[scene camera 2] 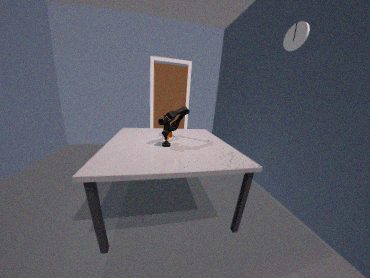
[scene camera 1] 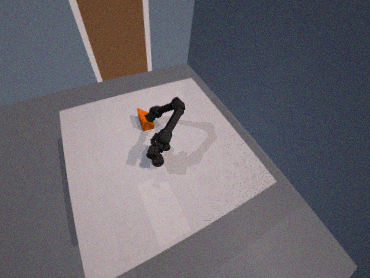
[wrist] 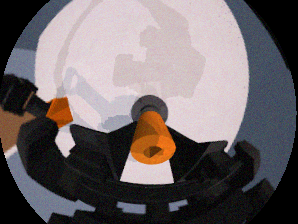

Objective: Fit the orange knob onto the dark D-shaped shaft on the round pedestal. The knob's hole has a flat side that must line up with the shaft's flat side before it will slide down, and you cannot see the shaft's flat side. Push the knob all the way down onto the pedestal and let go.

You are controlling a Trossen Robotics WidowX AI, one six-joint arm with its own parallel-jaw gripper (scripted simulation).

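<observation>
There's an orange knob in the pictures, and the gripper is there too.
</observation>
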